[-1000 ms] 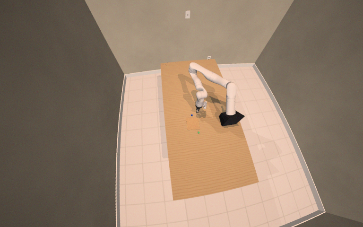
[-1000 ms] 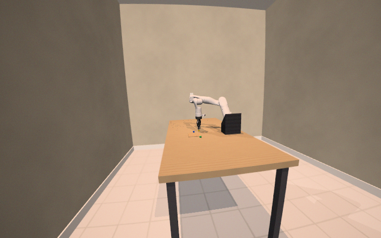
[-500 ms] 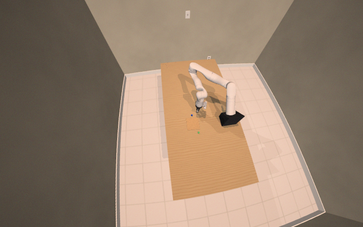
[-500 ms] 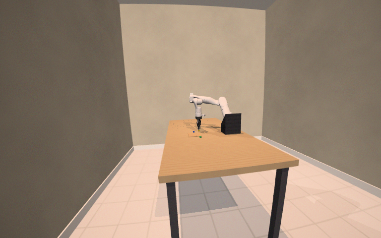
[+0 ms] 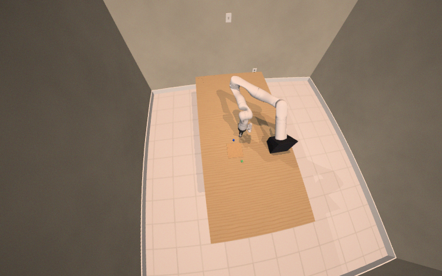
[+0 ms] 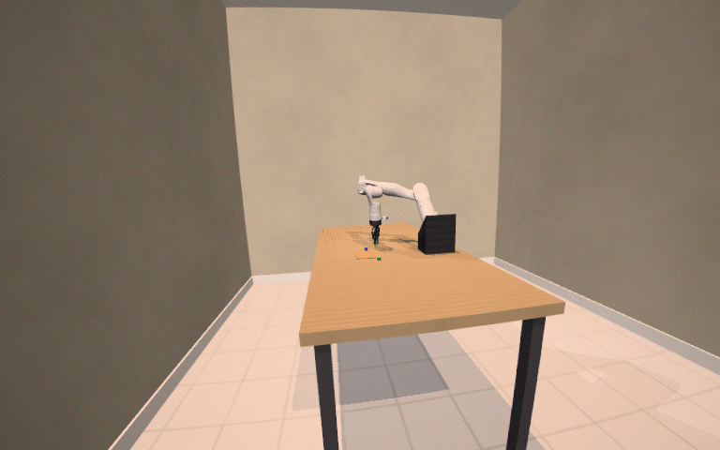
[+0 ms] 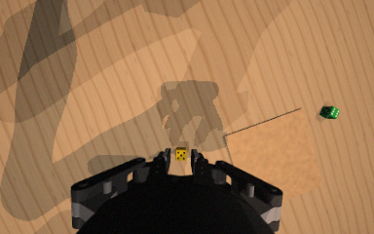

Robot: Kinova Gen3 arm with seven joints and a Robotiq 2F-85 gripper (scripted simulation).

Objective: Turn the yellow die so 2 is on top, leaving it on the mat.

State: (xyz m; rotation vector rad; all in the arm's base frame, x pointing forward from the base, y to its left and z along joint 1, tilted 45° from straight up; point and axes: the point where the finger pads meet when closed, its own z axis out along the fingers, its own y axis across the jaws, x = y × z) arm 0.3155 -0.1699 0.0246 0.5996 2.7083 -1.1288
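Right now my hand is 4 cm above the yellow die. Round my hand: green die (4 cm ahead, 25 cm to the left, 4 cm below); then blue die (7 cm ahead, 4 cm to the left, 4 cm below); then tan mat (8 cm ahead, 14 cm to the left, 4 cm below).
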